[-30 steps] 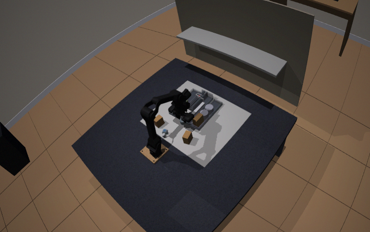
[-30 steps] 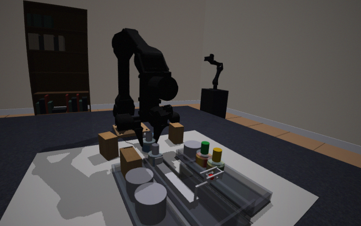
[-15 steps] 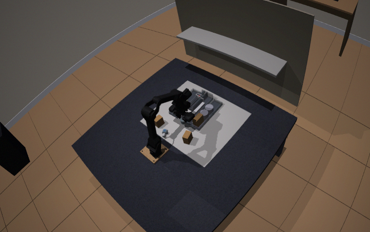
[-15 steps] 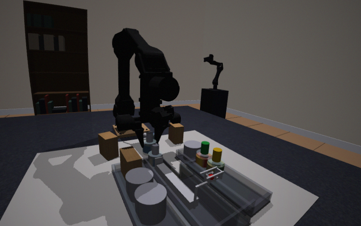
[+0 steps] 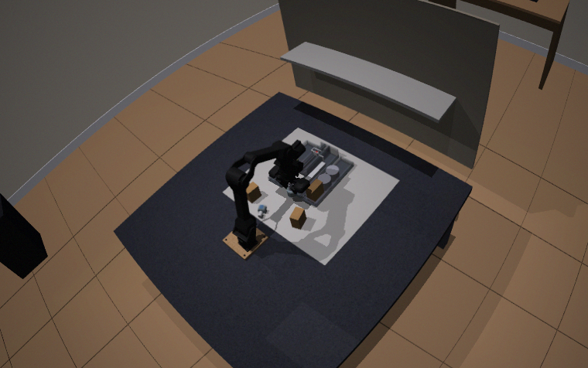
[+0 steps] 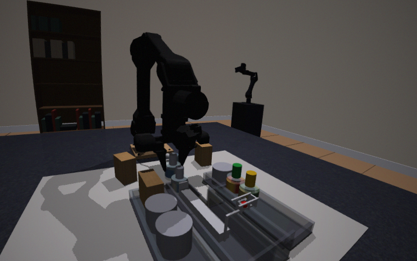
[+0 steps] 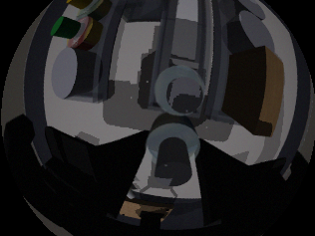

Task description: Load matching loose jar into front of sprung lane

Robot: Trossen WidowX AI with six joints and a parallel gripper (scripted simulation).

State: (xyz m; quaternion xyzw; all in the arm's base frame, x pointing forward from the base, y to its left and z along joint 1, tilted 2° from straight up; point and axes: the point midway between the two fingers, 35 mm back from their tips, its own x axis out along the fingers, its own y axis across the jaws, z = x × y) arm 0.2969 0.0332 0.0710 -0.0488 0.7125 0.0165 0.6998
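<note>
My gripper tip is 70 mm short of the brown box, 70 mm to the left of it and 10 mm above it. From my gripper tip the other things lie so: small jar (150 mm behind, 50 mm to the left, 30 mm below); then red mark (220 mm ahead, 60 mm to the left, 20 mm above).
</note>
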